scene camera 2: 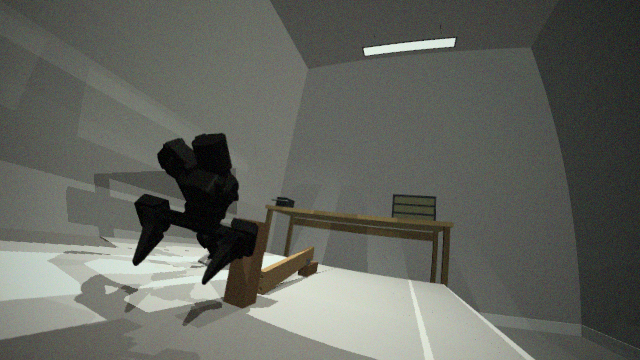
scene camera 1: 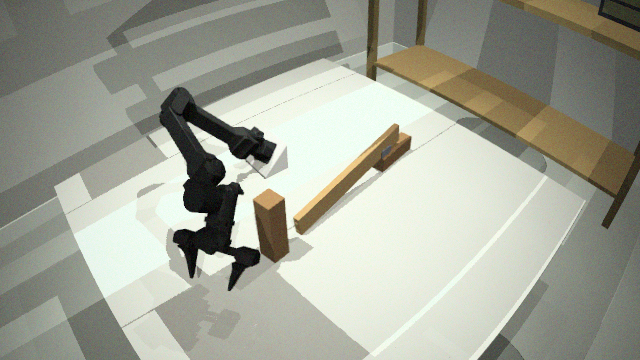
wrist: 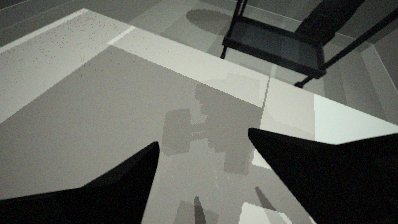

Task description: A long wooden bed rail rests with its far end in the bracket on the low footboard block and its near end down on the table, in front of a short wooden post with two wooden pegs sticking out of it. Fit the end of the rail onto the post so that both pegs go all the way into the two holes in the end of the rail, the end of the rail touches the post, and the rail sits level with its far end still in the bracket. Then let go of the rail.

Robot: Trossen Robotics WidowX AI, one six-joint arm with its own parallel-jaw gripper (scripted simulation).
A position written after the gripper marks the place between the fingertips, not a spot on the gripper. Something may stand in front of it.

Note:
The gripper (scene camera 2: 167, 274) is open, holding nothing. Further things: a wooden rail (scene camera 1: 320, 204) and a wooden post (scene camera 1: 269, 207).
The wooden rail shows as well in scene camera 2 (scene camera 2: 274, 274). The gripper also shows in scene camera 1 (scene camera 1: 210, 284) and in the wrist view (wrist: 205, 138). The wooden post shows as well in scene camera 2 (scene camera 2: 244, 274). The wrist view does not show the wooden rail: it is out of frame.

